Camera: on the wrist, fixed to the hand. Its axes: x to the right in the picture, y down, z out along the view.
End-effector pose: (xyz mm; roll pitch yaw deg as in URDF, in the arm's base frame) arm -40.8 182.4 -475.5 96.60 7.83 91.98
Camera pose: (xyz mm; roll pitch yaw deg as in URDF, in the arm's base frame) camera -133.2 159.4 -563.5 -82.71 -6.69 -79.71
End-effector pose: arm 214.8 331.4 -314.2 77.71 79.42 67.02
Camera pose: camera 115.7 248.9 -327.9 -104.80 -77.95 -70.20
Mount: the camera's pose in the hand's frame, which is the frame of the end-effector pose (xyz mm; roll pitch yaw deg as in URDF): -7.6 -100.0 -82.2 14.93 -8.32 -179.89
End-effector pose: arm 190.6 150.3 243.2 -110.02 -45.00 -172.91
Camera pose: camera 276.3 204.3 324.2 116.59 47.17 -4.50
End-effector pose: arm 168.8 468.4 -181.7 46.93 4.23 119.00
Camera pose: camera 184.3 457.4 -310.0 -32.75 -9.80 -54.77
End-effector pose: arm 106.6 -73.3 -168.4 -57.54 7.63 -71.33
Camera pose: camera -10.7 -110.6 -127.5 73.70 -12.12 101.56
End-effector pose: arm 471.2 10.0 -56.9 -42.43 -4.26 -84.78
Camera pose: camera 341.7 6.3 -50.7 57.26 -1.96 89.69
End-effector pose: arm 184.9 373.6 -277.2 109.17 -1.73 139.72
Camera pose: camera 117.7 285.7 -344.9 -93.80 4.54 -32.44
